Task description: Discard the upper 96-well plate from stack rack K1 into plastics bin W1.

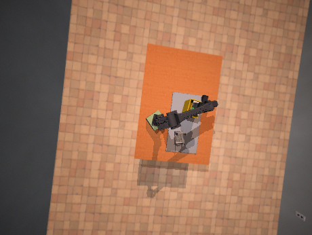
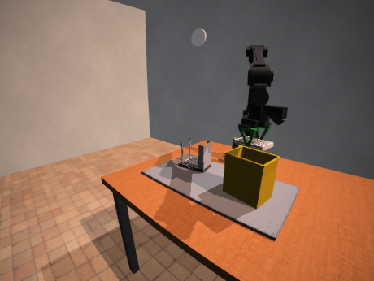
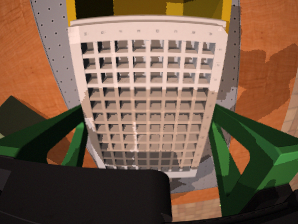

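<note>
My hand is 140 mm above the yellow plastics bin W1.
</note>
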